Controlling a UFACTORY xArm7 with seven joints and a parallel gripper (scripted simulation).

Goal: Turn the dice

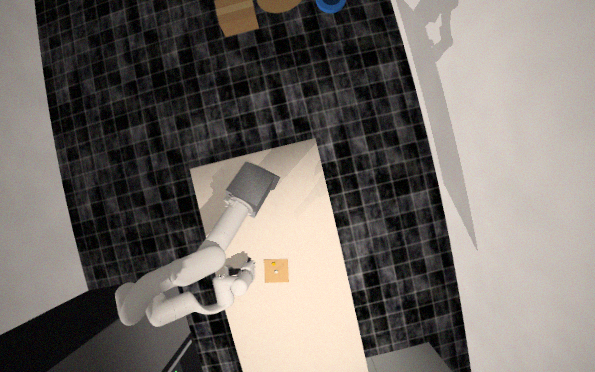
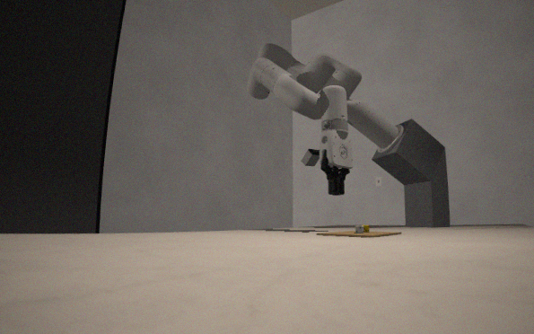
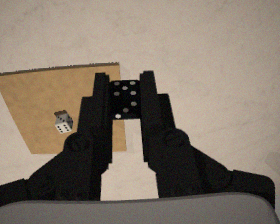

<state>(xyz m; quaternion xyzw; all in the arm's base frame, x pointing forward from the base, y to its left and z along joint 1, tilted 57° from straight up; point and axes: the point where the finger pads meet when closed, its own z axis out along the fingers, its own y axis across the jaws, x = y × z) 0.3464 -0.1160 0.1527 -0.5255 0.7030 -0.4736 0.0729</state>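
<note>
My gripper is now 130 mm short of the pale die, 110 mm above it and 60 mm to the right of it. Round my hand: tan mat: 130 mm ahead, 120 mm below, 60 mm to the left; then yellow die: 110 mm below, 80 mm ahead, 70 mm to the left; then black die: 10 mm below.
</note>
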